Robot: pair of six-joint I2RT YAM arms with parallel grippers.
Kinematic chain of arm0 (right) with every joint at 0, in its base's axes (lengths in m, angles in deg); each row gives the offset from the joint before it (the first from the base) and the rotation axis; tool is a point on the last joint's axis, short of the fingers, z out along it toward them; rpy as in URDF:
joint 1: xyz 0 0 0.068 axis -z
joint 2: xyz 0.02 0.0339 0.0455 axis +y
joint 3: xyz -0.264 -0.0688 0 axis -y
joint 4: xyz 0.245 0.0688 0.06 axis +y
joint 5: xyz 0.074 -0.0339 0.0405 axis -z
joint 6: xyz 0.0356 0 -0.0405 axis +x
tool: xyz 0 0 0 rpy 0 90 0
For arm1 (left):
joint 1: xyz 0 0 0.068 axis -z
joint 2: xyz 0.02 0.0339 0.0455 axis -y
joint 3: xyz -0.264 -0.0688 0 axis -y
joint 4: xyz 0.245 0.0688 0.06 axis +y
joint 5: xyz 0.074 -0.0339 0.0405 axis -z
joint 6: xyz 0.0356 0 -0.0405 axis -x
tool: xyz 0 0 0 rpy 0 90 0
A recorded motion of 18 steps. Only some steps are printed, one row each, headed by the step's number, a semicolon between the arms.
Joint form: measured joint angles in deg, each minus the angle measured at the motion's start. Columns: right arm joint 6, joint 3, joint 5, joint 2, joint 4, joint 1; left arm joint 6, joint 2, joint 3, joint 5, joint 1, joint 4.
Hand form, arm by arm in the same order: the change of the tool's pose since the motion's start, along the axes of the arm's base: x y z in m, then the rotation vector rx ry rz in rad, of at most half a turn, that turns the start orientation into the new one. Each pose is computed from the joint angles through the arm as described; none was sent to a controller.
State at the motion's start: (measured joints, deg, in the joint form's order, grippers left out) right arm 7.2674 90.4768 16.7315 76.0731 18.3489 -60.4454; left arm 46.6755 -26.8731 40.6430 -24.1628 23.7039 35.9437
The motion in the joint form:
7: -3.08 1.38 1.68 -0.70 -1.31 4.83; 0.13 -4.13 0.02 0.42 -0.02 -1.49
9: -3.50 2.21 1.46 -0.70 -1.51 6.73; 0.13 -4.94 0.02 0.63 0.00 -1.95
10: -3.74 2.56 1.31 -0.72 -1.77 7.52; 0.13 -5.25 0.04 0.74 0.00 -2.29
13: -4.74 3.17 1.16 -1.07 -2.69 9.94; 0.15 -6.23 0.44 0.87 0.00 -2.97
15: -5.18 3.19 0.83 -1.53 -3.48 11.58; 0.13 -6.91 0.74 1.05 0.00 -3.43
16: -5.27 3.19 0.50 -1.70 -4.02 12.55; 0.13 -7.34 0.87 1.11 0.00 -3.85
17: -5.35 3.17 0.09 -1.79 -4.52 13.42; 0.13 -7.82 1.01 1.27 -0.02 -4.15
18: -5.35 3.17 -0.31 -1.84 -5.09 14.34; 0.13 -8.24 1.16 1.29 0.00 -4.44
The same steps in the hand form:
7: 0.0165 -0.0204 0.0136 0.0087 -0.0672 -0.1115; 0.0138 -0.0063 -0.0042 0.0136 0.0430 -0.0055
9: 0.0227 -0.0275 0.0187 0.0173 -0.0816 -0.1411; 0.0166 -0.0077 -0.0049 0.0147 0.0492 -0.0092
10: 0.0250 -0.0305 0.0212 0.0228 -0.0903 -0.1525; 0.0177 -0.0082 -0.0048 0.0136 0.0487 -0.0110
13: 0.0314 -0.0411 0.0279 0.0345 -0.1200 -0.1928; 0.0209 -0.0097 -0.0032 0.0118 0.0474 -0.0130
15: 0.0348 -0.0487 0.0316 0.0450 -0.1381 -0.2165; 0.0231 -0.0108 -0.0020 0.0104 0.0467 -0.0160
16: 0.0371 -0.0526 0.0333 0.0529 -0.1469 -0.2281; 0.0247 -0.0115 -0.0014 0.0092 0.0449 -0.0169
17: 0.0394 -0.0558 0.0345 0.0588 -0.1543 -0.2365; 0.0263 -0.0123 -0.0011 0.0084 0.0460 -0.0191
18: 0.0420 -0.0589 0.0358 0.0664 -0.1617 -0.2460; 0.0277 -0.0129 -0.0006 0.0082 0.0457 -0.0198

